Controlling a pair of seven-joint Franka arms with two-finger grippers.
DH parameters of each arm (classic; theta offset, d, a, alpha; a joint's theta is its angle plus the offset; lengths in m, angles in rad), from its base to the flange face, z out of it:
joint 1: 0 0.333 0 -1.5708
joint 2: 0 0 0 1.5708
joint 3: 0 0.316 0.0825 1.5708
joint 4: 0 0 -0.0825 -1.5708
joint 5: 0 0.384 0 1.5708
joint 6: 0 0 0.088 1.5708
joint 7: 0 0.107 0 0
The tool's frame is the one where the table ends.
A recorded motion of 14 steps. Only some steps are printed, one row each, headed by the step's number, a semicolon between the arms.
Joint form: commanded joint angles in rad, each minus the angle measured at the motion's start. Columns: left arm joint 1, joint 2, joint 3, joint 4, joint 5, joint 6, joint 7; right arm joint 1, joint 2, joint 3, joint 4, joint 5, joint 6, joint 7.
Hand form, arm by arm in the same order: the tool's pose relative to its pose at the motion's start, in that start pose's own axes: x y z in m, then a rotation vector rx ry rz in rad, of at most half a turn. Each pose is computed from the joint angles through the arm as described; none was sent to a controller.
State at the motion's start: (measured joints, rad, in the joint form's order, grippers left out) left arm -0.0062 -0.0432 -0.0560 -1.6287 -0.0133 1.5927 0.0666; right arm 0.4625 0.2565 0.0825 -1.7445 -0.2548 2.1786 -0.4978
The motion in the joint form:
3: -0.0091 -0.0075 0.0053 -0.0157 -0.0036 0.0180 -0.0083; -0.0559 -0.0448 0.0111 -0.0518 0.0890 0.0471 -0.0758
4: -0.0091 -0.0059 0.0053 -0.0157 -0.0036 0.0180 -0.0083; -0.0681 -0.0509 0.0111 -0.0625 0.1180 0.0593 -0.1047
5: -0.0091 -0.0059 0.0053 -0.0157 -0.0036 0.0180 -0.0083; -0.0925 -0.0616 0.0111 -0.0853 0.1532 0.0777 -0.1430
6: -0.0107 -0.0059 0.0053 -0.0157 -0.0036 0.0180 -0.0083; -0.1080 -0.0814 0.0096 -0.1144 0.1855 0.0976 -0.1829
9: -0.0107 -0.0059 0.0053 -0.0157 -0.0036 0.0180 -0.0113; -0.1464 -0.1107 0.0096 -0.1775 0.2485 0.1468 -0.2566
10: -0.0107 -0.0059 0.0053 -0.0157 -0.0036 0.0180 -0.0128; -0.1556 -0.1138 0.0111 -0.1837 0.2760 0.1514 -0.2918
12: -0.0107 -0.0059 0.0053 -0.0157 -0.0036 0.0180 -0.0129; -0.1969 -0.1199 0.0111 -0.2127 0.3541 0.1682 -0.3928
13: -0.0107 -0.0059 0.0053 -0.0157 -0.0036 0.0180 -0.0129; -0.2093 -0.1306 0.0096 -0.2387 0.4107 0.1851 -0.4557
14: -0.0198 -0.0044 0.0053 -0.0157 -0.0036 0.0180 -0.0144; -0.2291 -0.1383 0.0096 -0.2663 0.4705 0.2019 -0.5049
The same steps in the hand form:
3: -0.0006 0.0025 0.0018 -0.0029 0.0100 -0.0047; -0.0228 0.0146 -0.0053 0.0376 0.0603 0.0181
4: -0.0002 0.0024 0.0027 -0.0031 0.0084 -0.0048; -0.0282 0.0185 -0.0043 0.0508 0.0767 0.0179
5: -0.0002 0.0024 0.0027 -0.0031 0.0084 -0.0048; -0.0403 0.0258 -0.0003 0.0663 0.0929 0.0236
6: -0.0001 0.0033 0.0027 -0.0031 0.0083 -0.0032; -0.0508 0.0289 -0.0002 0.0754 0.1125 0.0197
9: -0.0001 0.0033 0.0027 -0.0031 0.0083 -0.0062; -0.0739 0.0354 0.0081 0.0927 0.1470 0.0235
10: -0.0001 0.0033 0.0027 -0.0031 0.0083 -0.0077; -0.0777 0.0374 0.0091 0.1036 0.1612 0.0144
12: -0.0001 0.0033 0.0027 -0.0031 0.0083 -0.0078; -0.0987 0.0483 0.0199 0.1349 0.1925 0.0073
13: -0.0001 0.0033 0.0027 -0.0031 0.0083 -0.0078; -0.1079 0.0489 0.0239 0.1519 0.2224 -0.0010
14: 0.0006 0.0082 0.0035 -0.0034 0.0067 -0.0002; -0.1201 0.0511 0.0310 0.1718 0.2494 0.0140

